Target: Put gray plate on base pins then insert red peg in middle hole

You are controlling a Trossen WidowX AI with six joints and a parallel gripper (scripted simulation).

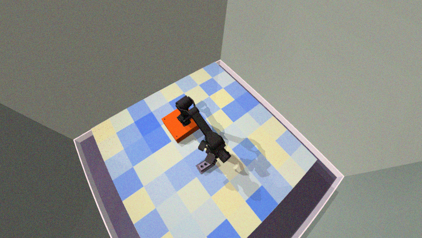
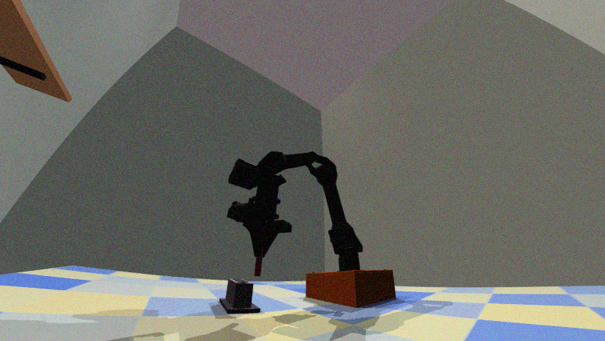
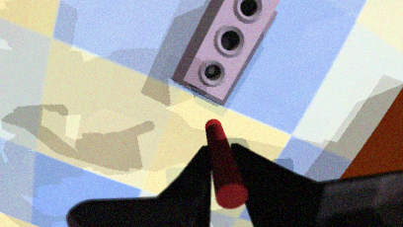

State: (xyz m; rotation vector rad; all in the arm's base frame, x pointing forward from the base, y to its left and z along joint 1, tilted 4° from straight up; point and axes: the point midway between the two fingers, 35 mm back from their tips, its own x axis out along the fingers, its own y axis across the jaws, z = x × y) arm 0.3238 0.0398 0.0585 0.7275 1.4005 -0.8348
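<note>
The gray plate lies 2 cm ahead of my gripper tip, 7 cm to the right of it and 7 cm below it. Also, from my gripper tip: red peg right at my gripper tip; base 2 cm ahead, 7 cm to the right, 11 cm below.
</note>
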